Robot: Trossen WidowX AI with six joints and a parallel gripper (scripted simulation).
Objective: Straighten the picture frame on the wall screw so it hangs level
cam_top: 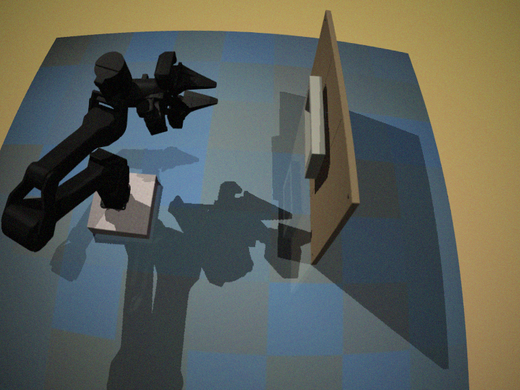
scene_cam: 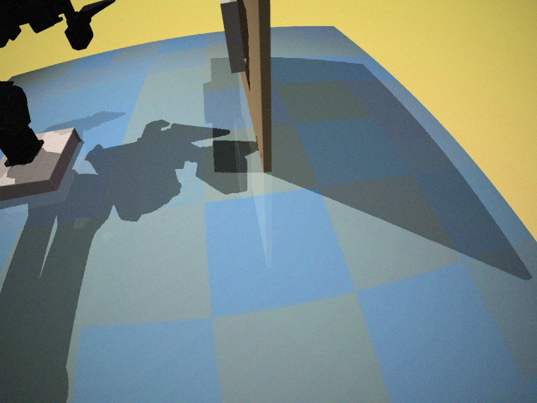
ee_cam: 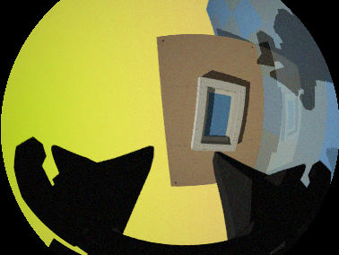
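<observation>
The picture frame lies 20 cm ahead of my gripper tip, 9 cm below it and 1 cm to the left of it. Round my gripper tip: brown wall board (21 cm ahead, 11 cm below, 1 cm to the left).
</observation>
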